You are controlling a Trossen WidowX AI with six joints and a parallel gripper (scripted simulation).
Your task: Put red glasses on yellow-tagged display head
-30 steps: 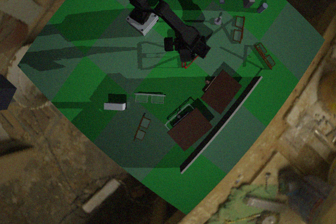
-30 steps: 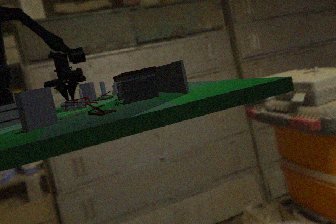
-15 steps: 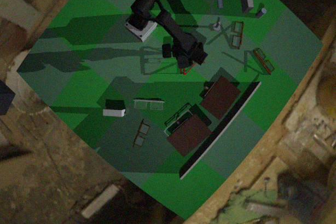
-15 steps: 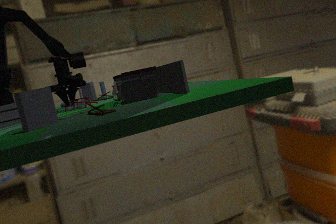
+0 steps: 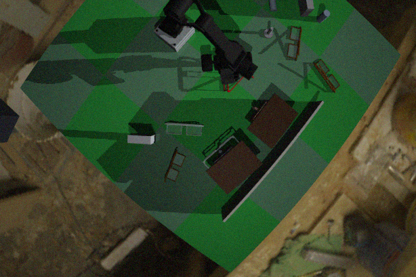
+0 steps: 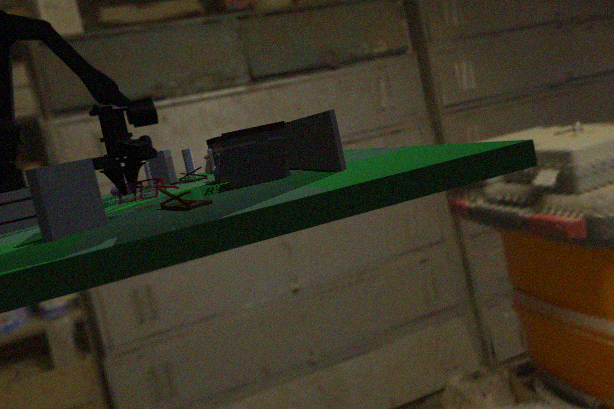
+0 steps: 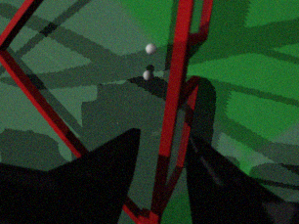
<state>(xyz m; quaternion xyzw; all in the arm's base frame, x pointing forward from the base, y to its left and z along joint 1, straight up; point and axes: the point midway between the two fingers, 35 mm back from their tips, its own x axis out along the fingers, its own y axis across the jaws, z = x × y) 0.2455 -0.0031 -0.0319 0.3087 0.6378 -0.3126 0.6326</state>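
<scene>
My gripper tip is 220 mm to the right of the round-headed pin, 70 mm short of it and 10 mm below it. From my gripper tip the other things lie so: white-edged backboard: 360 mm ahead, 210 mm to the right, 40 mm above.
</scene>
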